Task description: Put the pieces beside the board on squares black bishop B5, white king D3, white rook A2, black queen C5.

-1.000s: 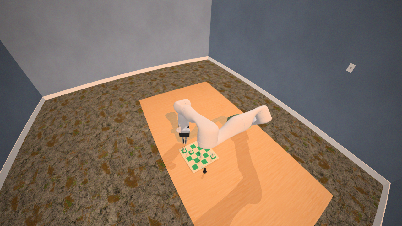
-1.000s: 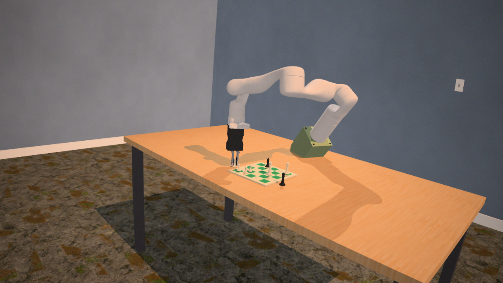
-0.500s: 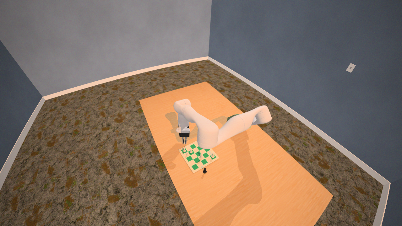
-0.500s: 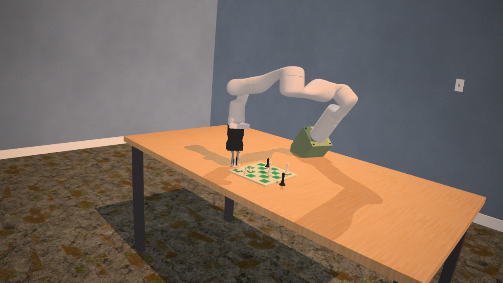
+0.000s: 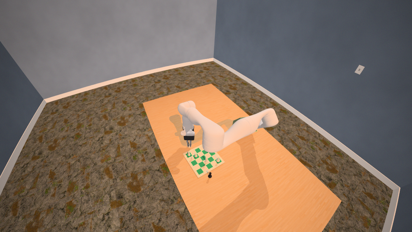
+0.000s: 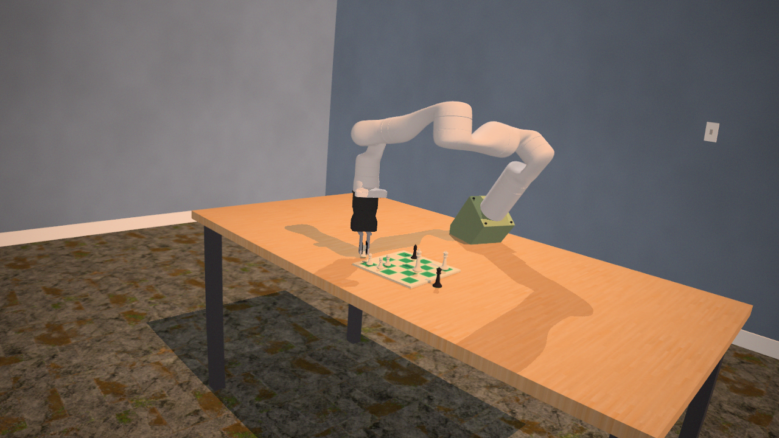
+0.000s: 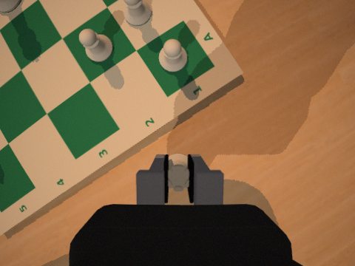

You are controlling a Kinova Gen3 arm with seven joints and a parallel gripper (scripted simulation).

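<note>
Right now the chessboard is 13 cm to the left of my hand, 6 cm behind it and 3 cm below it. The rest, counted from my hand: white king 17 cm to the left, 6 cm behind, 1 cm above; then black bishop 13 cm behind, 8 cm to the left; then white rook 1 cm below.
</note>
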